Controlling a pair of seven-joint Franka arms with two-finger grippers.
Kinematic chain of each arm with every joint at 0, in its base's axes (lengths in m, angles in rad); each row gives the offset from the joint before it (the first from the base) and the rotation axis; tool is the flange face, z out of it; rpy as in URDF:
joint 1: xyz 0 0 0.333 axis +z
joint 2: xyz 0 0 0 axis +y
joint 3: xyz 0 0 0.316 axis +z
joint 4: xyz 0.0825 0 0 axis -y
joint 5: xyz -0.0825 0 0.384 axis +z
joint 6: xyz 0 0 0 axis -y
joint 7: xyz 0.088 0 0 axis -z
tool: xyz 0 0 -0.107 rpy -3.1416 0 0
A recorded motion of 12 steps. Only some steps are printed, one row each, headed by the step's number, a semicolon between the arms.
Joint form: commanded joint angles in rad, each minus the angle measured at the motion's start. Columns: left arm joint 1, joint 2, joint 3, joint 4, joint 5, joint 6, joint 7; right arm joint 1, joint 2, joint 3, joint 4, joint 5, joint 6, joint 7.
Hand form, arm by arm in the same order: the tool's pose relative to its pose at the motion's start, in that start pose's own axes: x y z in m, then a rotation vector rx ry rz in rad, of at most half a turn. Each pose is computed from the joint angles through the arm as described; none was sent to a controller.
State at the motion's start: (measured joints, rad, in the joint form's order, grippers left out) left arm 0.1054 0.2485 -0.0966 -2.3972 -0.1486 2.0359 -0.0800; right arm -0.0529 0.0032 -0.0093 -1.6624 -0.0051 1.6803 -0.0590
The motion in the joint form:
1: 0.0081 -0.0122 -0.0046 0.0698 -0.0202 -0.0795 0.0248; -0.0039 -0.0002 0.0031 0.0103 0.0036 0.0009 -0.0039
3: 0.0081 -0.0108 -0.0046 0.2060 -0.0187 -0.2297 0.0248; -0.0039 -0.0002 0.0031 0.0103 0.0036 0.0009 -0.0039
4: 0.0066 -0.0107 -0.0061 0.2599 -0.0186 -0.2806 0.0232; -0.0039 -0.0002 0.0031 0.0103 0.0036 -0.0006 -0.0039
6: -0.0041 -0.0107 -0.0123 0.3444 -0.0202 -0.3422 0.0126; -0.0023 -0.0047 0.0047 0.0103 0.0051 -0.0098 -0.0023
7: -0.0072 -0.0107 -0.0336 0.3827 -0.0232 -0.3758 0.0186; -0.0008 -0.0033 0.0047 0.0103 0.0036 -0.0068 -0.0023
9: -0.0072 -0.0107 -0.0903 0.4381 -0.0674 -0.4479 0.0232; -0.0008 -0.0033 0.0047 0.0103 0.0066 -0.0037 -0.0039
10: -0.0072 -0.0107 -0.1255 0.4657 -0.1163 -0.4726 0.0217; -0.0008 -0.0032 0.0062 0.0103 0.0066 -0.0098 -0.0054
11: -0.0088 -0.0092 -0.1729 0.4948 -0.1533 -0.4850 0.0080; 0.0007 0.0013 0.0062 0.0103 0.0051 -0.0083 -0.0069
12: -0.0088 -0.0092 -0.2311 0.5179 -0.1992 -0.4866 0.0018; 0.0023 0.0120 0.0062 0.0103 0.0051 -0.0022 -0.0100
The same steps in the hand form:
1: 0.0025 0.0059 -0.0312 -0.0257 0.0002 0.0255; 0.0007 0.0002 -0.0051 0.0029 0.0116 -0.0027
3: 0.0055 0.0159 -0.0819 -0.0301 -0.0172 0.0477; 0.0007 0.0002 -0.0051 0.0029 0.0116 -0.0027
4: 0.0053 0.0211 -0.1029 -0.0306 -0.0154 0.0574; 0.0005 0.0002 -0.0050 0.0030 0.0101 -0.0027
6: 0.0035 0.0354 -0.1363 -0.0279 0.0045 0.0746; -0.0015 -0.0019 -0.0067 0.0048 0.0055 -0.0041
7: -0.0007 0.0502 -0.1495 -0.0223 0.0060 0.1089; -0.0007 -0.0025 -0.0062 0.0033 0.0070 -0.0058
9: -0.0146 0.0857 -0.1643 -0.0434 -0.0236 0.1743; -0.0004 -0.0028 -0.0065 0.0061 0.0103 -0.0071
10: -0.0236 0.1096 -0.1719 -0.0789 -0.0337 0.2107; -0.0010 -0.0037 -0.0059 0.0064 0.0041 -0.0101
11: -0.0342 0.1391 -0.1787 -0.0992 -0.0344 0.2489; 0.0004 -0.0043 -0.0035 0.0051 0.0010 -0.0132
12: -0.0484 0.1731 -0.1829 -0.1267 -0.0344 0.3025; 0.0037 -0.0051 0.0021 0.0054 -0.0035 -0.0180

